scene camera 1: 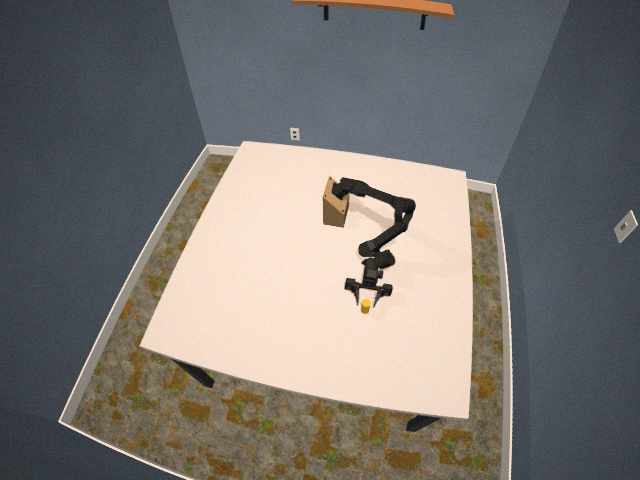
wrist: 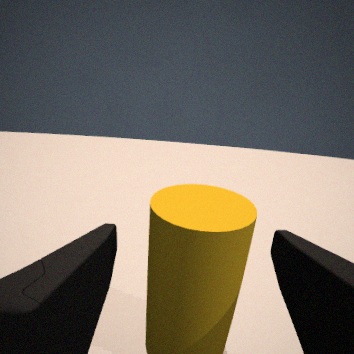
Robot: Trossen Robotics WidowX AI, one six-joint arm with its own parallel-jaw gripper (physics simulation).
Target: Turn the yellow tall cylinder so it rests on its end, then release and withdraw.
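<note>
The yellow tall cylinder (scene camera 1: 365,306) (wrist: 196,265) stands upright on its end on the white table (scene camera 1: 248,289) (wrist: 60,185), its round top face up. In the wrist view its lower end is cut off by the frame's bottom edge. My gripper (scene camera 1: 366,304) (wrist: 195,238) is open, with one finger on each side of the cylinder. In the wrist view a gap shows between each fingertip and the cylinder's side, so the fingers are apart from it.
The arm's brown wedge-shaped base block (scene camera 1: 333,211) stands toward the back of the table. The table's front edge lies beyond the cylinder, and its right edge is to the right of the arm. Blue walls surround the table, and an orange shelf (scene camera 1: 372,5) is on the back wall.
</note>
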